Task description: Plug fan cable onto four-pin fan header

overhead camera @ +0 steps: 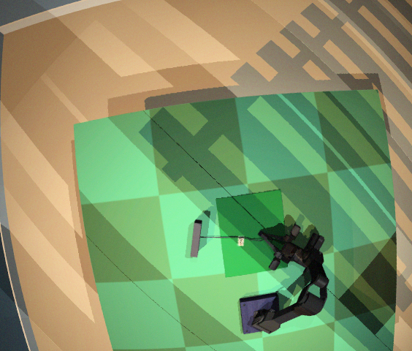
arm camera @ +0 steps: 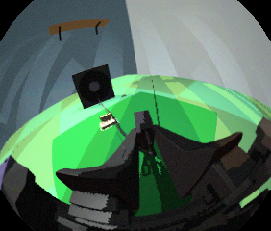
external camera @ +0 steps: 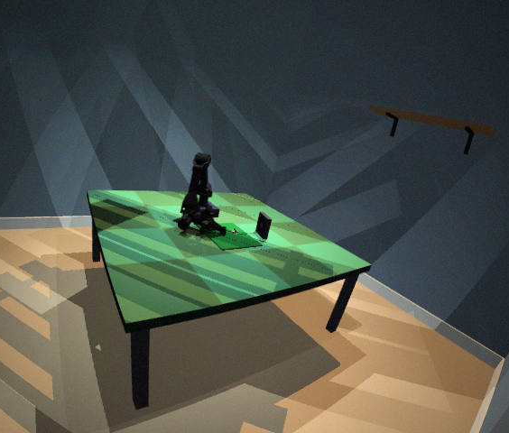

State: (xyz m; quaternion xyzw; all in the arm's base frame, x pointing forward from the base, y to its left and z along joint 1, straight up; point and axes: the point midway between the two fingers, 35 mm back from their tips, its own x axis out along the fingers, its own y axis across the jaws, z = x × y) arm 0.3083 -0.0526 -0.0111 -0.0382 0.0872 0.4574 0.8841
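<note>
My gripper tip is now 1 cm short of the green board, 4 cm to the right of it and 5 cm above it. The rest, counted from my gripper tip: black fan 2 cm ahead, 24 cm to the left, 2 cm above; then white four-pin header 1 cm behind, 9 cm to the left, 4 cm below; then dark plug 1 cm to the left, 1 cm below.
</note>
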